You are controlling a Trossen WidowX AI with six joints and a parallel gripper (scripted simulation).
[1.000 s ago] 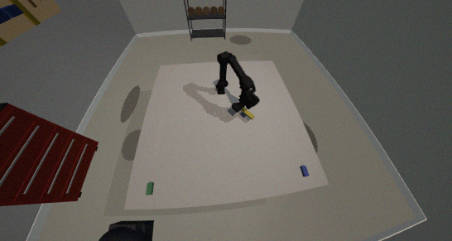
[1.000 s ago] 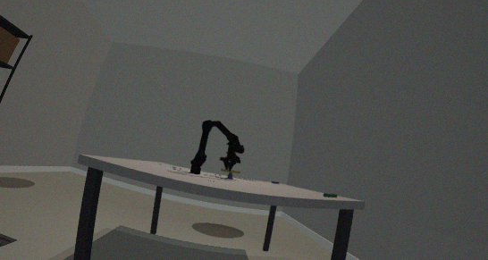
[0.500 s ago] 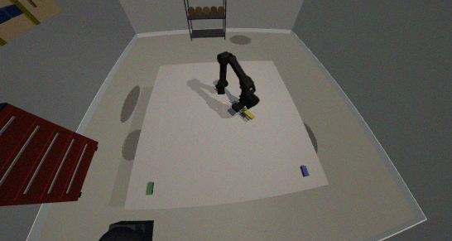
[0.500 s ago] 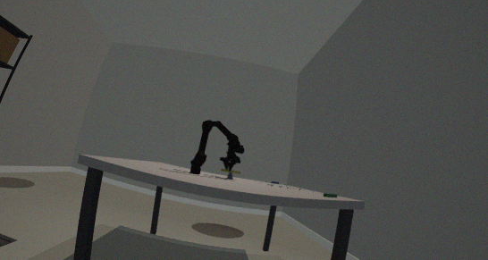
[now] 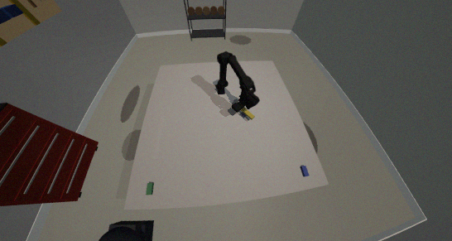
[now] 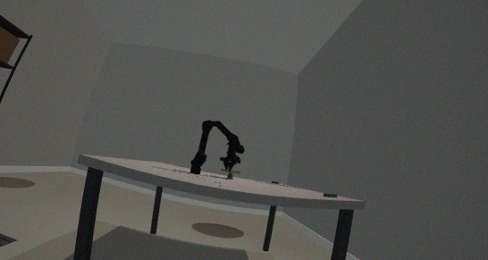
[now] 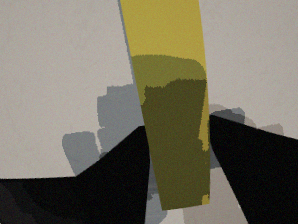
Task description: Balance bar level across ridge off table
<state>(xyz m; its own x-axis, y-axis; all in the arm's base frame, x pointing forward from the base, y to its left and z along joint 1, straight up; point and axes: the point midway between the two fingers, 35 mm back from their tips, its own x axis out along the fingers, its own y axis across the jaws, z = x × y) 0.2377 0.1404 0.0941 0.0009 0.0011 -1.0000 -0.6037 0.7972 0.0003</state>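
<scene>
My gripper tip is 2 cm to the right of the yellow bar and 2 cm short of it. Round my gripper tip: blue block 50 cm ahead, 36 cm to the left, 5 cm below; then green block 64 cm to the right, 50 cm ahead, 5 cm below.
</scene>
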